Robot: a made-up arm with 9 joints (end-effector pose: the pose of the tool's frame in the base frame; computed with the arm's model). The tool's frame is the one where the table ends.
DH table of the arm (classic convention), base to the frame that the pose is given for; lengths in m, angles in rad. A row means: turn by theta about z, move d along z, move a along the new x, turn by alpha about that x. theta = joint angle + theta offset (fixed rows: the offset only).
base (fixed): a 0; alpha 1.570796; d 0.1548; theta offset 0
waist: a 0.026; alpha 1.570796; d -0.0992; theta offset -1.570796
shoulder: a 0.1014; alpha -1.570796; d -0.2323; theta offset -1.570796
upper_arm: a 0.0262; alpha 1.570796; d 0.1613; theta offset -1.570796
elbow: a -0.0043; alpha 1.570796; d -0.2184; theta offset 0
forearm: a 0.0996; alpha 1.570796; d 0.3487; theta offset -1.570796
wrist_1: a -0.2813; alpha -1.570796; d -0.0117; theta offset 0
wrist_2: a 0.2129; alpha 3.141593; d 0; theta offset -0.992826
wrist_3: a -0.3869; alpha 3.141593; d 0; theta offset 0.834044
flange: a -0.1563; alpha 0; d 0; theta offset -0.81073
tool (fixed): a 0; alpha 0; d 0.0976; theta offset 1.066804
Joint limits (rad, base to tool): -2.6..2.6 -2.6..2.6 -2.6..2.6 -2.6..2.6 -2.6..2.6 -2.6..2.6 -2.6..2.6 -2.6..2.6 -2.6..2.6
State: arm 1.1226 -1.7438 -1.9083 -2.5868 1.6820 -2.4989 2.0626 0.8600 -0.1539
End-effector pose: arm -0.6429 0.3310 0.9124 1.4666 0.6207 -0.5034
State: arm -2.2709 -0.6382 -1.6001 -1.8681 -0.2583 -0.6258 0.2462 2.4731 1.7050
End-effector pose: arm -0.2488 0.6760 0.6742 0.3275 1.4853 2.1382
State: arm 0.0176 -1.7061 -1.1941 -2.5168 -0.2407 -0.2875 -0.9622 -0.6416 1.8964
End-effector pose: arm 0.2217 0.4150 0.8210 0.0776 -1.2285 -2.7944
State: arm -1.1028 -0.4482 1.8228 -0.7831 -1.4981 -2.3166 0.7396 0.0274 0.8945
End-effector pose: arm 0.0234 -0.4661 -0.6699 -1.8176 -1.0919 0.7165
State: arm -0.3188 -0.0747 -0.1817 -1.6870 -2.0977 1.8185 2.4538 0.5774 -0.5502
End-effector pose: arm -0.3681 0.5919 -0.1896 -0.3952 0.0788 0.0889
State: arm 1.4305 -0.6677 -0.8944 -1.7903 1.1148 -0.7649 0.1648 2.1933 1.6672
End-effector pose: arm -0.4232 0.6853 0.0102 -1.2523 -0.3316 1.5340
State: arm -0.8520 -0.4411 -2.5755 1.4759 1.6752 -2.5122 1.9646 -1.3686 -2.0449
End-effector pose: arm -0.1128 -0.0104 -0.6001 -0.4204 -1.3679 -0.8021
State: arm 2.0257 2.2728 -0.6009 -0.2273 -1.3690 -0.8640 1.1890 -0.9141 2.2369
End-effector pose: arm 0.3176 0.4373 0.6518 0.2067 0.3906 0.7471
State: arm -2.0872 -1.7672 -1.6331 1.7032 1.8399 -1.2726 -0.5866 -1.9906 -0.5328
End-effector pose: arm -0.8194 0.5341 0.4064 -1.8064 -0.2280 -0.0318
